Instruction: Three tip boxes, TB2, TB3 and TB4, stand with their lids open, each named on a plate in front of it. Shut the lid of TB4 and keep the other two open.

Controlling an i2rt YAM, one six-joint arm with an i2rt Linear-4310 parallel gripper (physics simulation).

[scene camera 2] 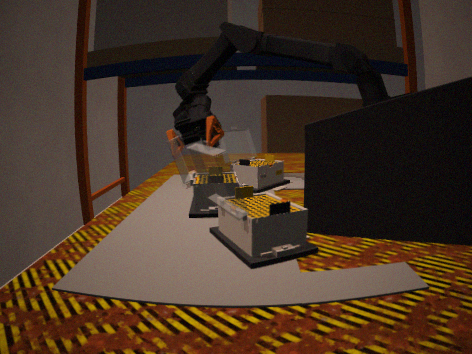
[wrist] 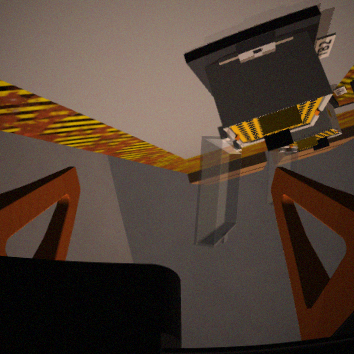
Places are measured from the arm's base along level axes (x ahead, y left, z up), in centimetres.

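Pixels of known places: gripper, fingertip midpoint: (scene camera 2: 190, 152) (wrist: 175, 177).
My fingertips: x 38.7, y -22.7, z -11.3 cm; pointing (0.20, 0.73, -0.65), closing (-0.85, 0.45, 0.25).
Behind a point stands the place of what it marks.
In the scene view a near tip box (scene camera 2: 262, 227) @[z -16.2, x 32.1, y 20.9 cm], a middle box (scene camera 2: 205, 196) and a far box (scene camera 2: 262, 175) @[z -17.2, x 21.7, y -19.6 cm] stand with yellow tip racks uncovered. Clear lids stand up at their left sides and overlap in the picture. In the wrist view the larger box (wrist: 270, 82) @[z -17.0, x 33.6, y -13.5 cm] has the plate TB2 (wrist: 326, 46) @[z -20.7, x 27.5, y -6.9 cm] beside it, and its clear lid (wrist: 217, 195) @[z -10.0, x 39.8, y -14.2 cm] stands open. Another box (wrist: 327, 122) @[z -15.8, x 28.4, y 7.7 cm] shows partly behind it. No TB4 plate is readable, so I cannot tell which box is TB4. My gripper (scene camera 2: 194, 142) @[z -11.3, x 38.7, y -22.7 cm] (wrist: 175, 177) @[z -11.3, x 38.7, y -22.7 cm] is open and empty, beyond the overlapping clear lids in the scene view.
The boxes stand on a grey mat (scene camera 2: 135, 255) @[z -20.9, x 49.3, y 16.7 cm] over a yellow-and-black patterned surface (scene camera 2: 165, 330) @[z -21.2, x 44.9, y 35.0 cm]. A big dark block (scene camera 2: 385, 170) @[z -10.1, x 12.0, y 19.3 cm] stands at the right. Behind are an orange post (scene camera 2: 83, 125), blue shelf beams (scene camera 2: 165, 75) and a brown box (scene camera 2: 295, 125).
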